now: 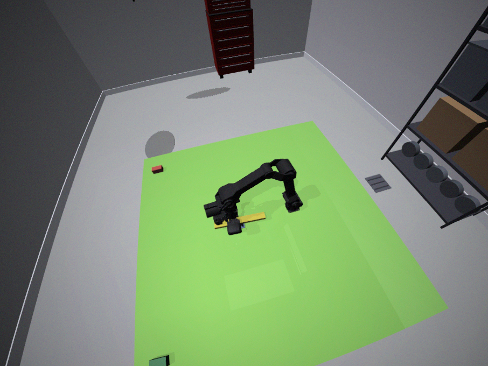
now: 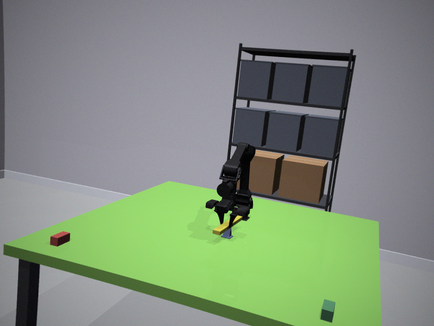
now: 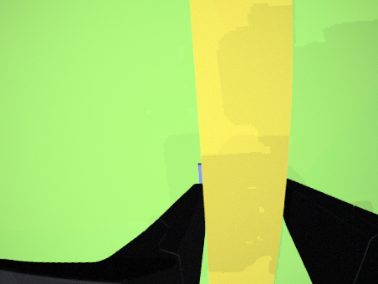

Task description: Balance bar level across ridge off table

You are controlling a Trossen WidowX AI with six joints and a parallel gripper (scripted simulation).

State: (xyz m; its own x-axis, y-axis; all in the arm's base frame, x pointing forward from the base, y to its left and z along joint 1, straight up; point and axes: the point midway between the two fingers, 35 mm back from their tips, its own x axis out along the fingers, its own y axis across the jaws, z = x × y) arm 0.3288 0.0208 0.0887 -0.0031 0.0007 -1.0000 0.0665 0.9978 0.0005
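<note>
Now: the yellow bar 30 mm behind my gripper tip. Round my gripper tip: red block 410 mm ahead, 520 mm to the right, 40 mm below; then green block 410 mm ahead, 480 mm to the left, 40 mm below.
</note>
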